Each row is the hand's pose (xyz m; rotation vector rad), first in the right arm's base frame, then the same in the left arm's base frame.
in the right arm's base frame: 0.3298 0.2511 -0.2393 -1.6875 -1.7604 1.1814
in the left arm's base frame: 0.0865 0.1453 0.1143 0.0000 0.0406 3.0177
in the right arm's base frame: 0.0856 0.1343 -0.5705 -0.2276 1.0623 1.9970
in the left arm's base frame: 0.0598 0.0252 0.5240 -0.3979 -2.4472 -0.5914
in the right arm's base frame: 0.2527 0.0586 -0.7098 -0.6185 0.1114 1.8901
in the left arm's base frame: 0.0984 -0.2001 0.4951 -0.2061 -2.3858 -1.7203
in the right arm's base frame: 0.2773 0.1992 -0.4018 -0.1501 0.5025 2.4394
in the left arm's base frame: 0.0746 0.0453 0.2617 -0.9903 -2.3508 -1.0622
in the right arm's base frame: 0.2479 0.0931 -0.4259 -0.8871 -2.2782 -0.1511
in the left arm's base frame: 0.1628 0.0232 0.3282 -0.5543 -0.6039 1.8786
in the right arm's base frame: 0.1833 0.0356 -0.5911 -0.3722 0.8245 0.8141
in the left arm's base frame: 0.1541 -0.0724 0.4881 1.1712 -2.6970 -0.5771
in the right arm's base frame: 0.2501 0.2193 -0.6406 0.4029 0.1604 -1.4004
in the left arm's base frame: -0.0284 -0.1124 0.4123 -1.9275 0.3934 -0.7380
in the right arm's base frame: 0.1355 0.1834 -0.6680 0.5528 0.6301 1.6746
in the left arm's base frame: -0.0149 -0.0688 0.5267 0.4887 2.9007 0.2924
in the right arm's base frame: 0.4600 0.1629 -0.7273 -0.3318 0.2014 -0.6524
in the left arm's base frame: 0.0141 -0.3210 0.3150 -2.2687 1.1300 0.2016
